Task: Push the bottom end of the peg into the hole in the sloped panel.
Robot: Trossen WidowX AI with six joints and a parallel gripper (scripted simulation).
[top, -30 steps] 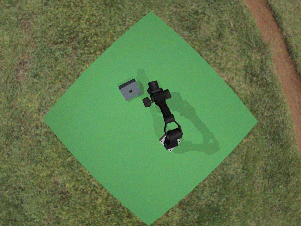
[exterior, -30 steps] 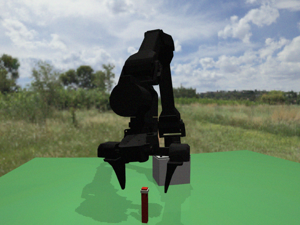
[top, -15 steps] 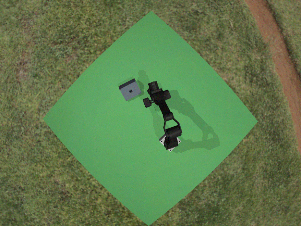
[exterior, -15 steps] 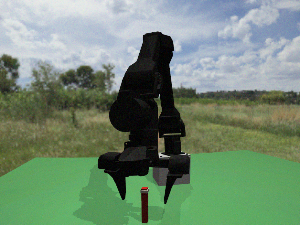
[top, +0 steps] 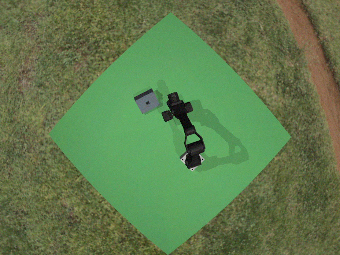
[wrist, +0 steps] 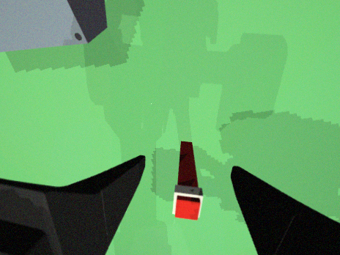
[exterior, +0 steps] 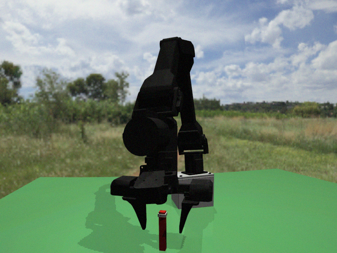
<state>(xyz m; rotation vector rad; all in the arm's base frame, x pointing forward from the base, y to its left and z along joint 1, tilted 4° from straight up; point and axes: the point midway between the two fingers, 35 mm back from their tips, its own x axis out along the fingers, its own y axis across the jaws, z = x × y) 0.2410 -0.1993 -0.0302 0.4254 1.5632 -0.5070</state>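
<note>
Right now my gripper tip is 20 cm short of the panel and 5 cm to the right of it. The rest, counted from my gripper tip: red square peg: 2 cm above.
</note>
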